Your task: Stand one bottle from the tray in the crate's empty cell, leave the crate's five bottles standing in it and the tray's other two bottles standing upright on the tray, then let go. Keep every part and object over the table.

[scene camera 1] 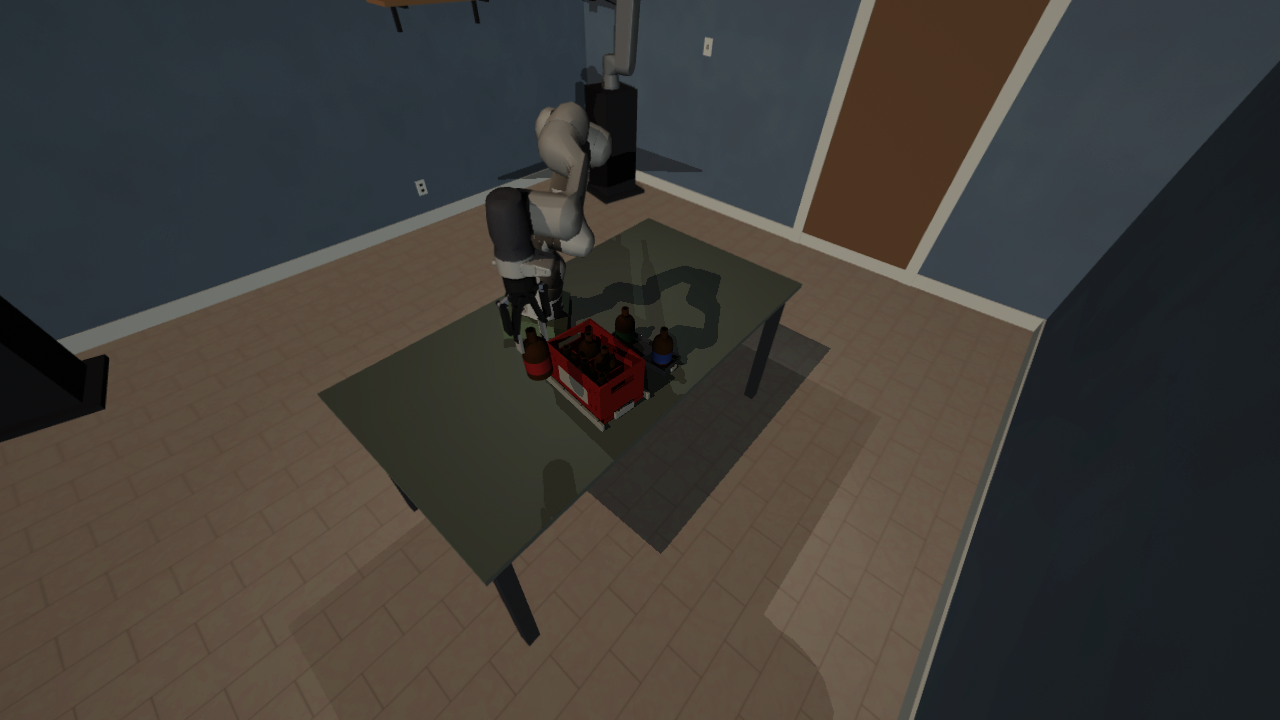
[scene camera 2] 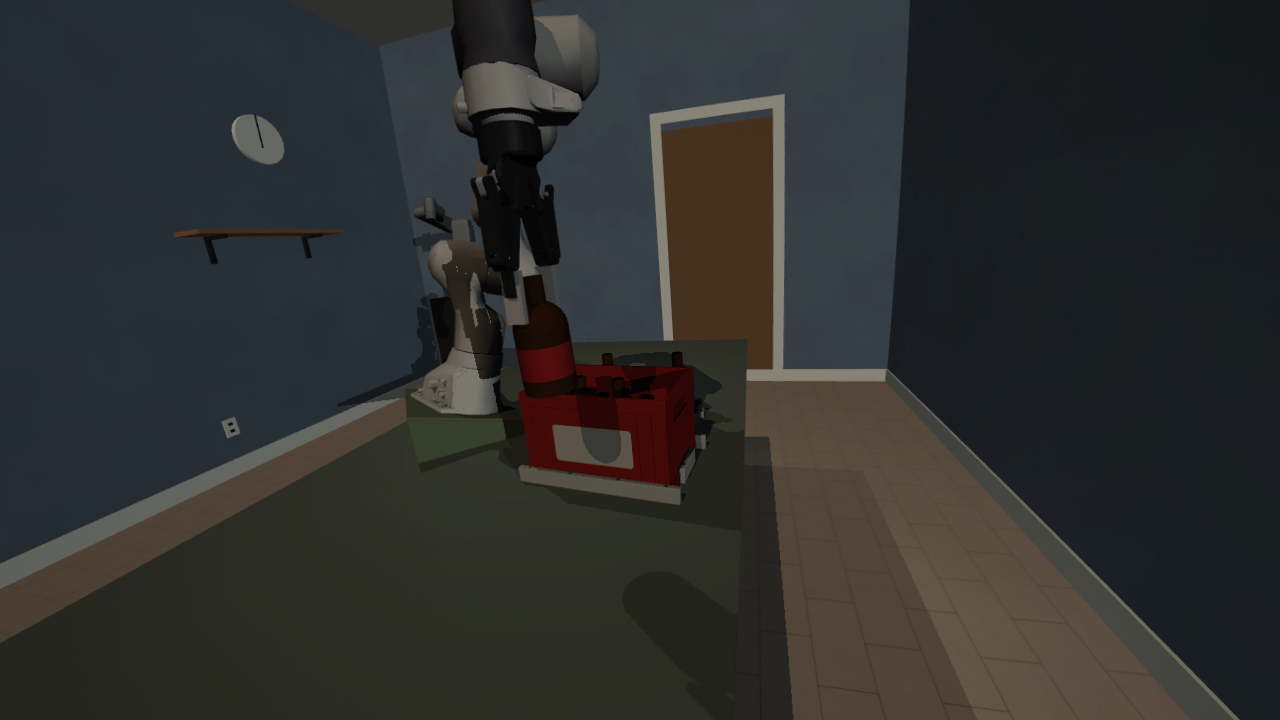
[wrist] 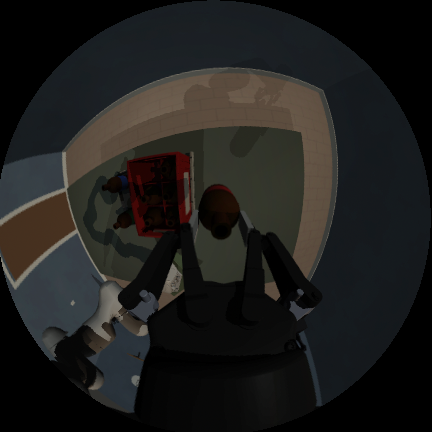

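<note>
My gripper (scene camera 1: 531, 336) (scene camera 2: 534, 293) (wrist: 218, 217) is shut on the neck of a brown bottle with a red label (scene camera 1: 537, 360) (scene camera 2: 546, 361) (wrist: 219, 204). The bottle hangs above the table, outside the red crate (scene camera 1: 628, 390) (scene camera 2: 538, 440) (wrist: 184, 162), beside its labelled long side, and leans slightly in scene camera 2. Several brown bottles (scene camera 1: 588, 343) (wrist: 150, 197) stand in the crate; its upper left cell in the wrist view looks empty. A blue-label bottle (scene camera 1: 662, 346) (wrist: 116, 184) and a green-label bottle (scene camera 1: 624, 324) (wrist: 125, 219) stand upright beyond the crate on the dark tray, which is mostly hidden.
Pale strips (scene camera 1: 577, 407) (scene camera 2: 599, 485) edge the crate's base on the green table (scene camera 1: 429, 411) (scene camera 2: 358, 573). The arm's base stands on a green block (scene camera 2: 456, 438) at the table's left side in scene camera 2. The table's edge runs close to the crate's right side there.
</note>
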